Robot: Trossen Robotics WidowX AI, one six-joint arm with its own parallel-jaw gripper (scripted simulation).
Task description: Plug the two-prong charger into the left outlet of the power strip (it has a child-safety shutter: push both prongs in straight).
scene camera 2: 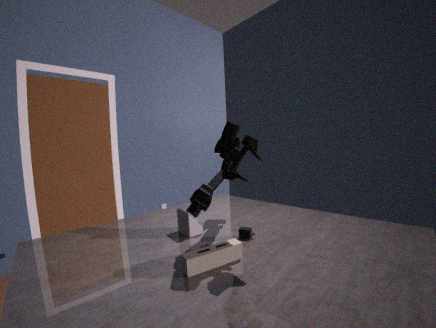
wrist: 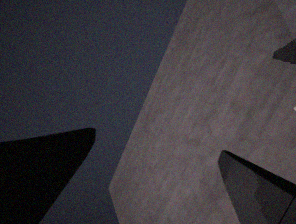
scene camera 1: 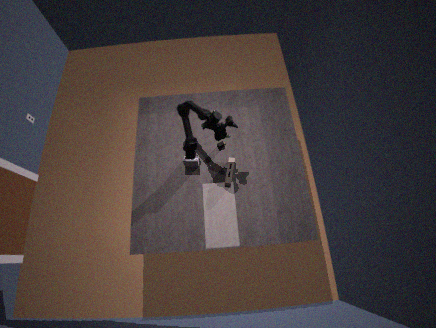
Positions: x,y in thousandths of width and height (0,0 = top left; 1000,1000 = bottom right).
Scene:
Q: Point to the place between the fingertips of my gripper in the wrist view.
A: At 532,650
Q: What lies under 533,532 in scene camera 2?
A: My gripper.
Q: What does my gripper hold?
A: Nothing.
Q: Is my gripper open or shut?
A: Open.

